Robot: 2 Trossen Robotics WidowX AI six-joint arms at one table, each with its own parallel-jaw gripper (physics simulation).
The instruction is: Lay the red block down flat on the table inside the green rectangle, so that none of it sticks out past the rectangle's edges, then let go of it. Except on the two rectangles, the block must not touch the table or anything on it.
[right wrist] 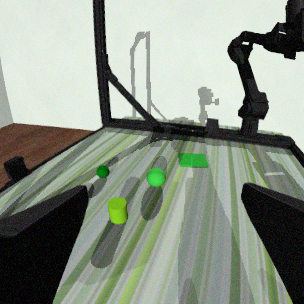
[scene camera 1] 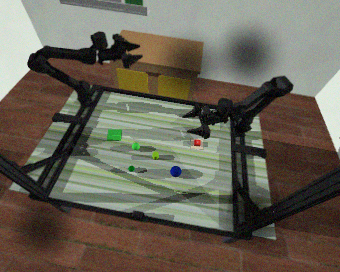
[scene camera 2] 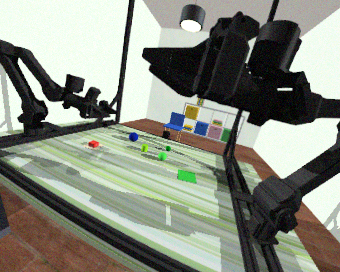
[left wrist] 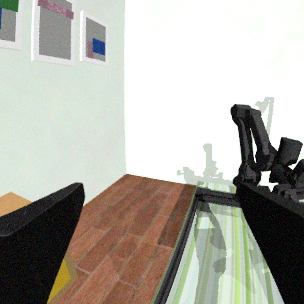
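Where they show: left gripper, fingertip midpoint: (scene camera 1: pixel 141 50) (scene camera 2: pixel 146 61) (left wrist: pixel 162 190); right gripper, fingertip midpoint: (right wrist: pixel 166 192) (scene camera 1: pixel 184 123) (scene camera 2: pixel 114 114); left arm's base at its link origin: (right wrist: pixel 247 133) (scene camera 1: pixel 86 103) (scene camera 2: pixel 259 232); right arm's base at its link origin: (scene camera 1: pixel 238 132) (scene camera 2: pixel 33 134).
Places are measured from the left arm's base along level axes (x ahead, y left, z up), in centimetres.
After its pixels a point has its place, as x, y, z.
Observation:
A red block (scene camera 1: pixel 197 143) @(59.0, -40.2, 0.0) (scene camera 2: pixel 93 144) @(58.8, -37.7, -0.4) lies on a small pale rectangle (scene camera 1: pixel 197 148) @(58.7, -42.2, -1.9) near the right arm's base. The green rectangle (scene camera 1: pixel 114 135) @(14.8, -25.6, -1.8) (scene camera 2: pixel 187 176) @(14.7, -24.8, -1.8) (right wrist: pixel 193 160) @(15.6, -25.1, -1.8) lies bare on the table's other side. My right gripper (scene camera 1: pixel 186 124) @(50.1, -37.4, 15.6) (scene camera 2: pixel 112 116) @(50.1, -37.4, 15.6) (right wrist: pixel 166 192) @(50.1, -37.4, 15.6) is open and empty, raised above the table near the block; the block does not show in the right wrist view. My left gripper (scene camera 1: pixel 140 52) @(35.0, -0.1, 32.4) (scene camera 2: pixel 148 57) @(35.0, -0.1, 32.4) (left wrist: pixel 162 190) @(35.0, -0.1, 32.4) is open and empty, high up and far from the block.
A light green ball (scene camera 1: pixel 136 146) @(25.8, -37.2, 1.7) (scene camera 2: pixel 162 156) @(25.7, -34.4, 0.9) (right wrist: pixel 156 177) @(27.3, -36.1, 1.1), a yellow-green cylinder (scene camera 1: pixel 155 156) @(34.5, -44.6, 1.2) (scene camera 2: pixel 144 148) @(34.9, -41.8, 0.1) (right wrist: pixel 117 210) @(36.4, -43.1, 1.2) and a dark green ball (scene camera 1: pixel 131 168) @(21.8, -48.9, 0.8) (scene camera 2: pixel 168 148) @(21.8, -47.1, 0.2) (right wrist: pixel 103 171) @(23.0, -47.8, 0.3) stand between the two rectangles or beside that stretch. A blue ball (scene camera 1: pixel 175 171) @(42.2, -55.6, 3.2) (scene camera 2: pixel 133 136) @(42.8, -52.1, 1.9) lies nearer the block.

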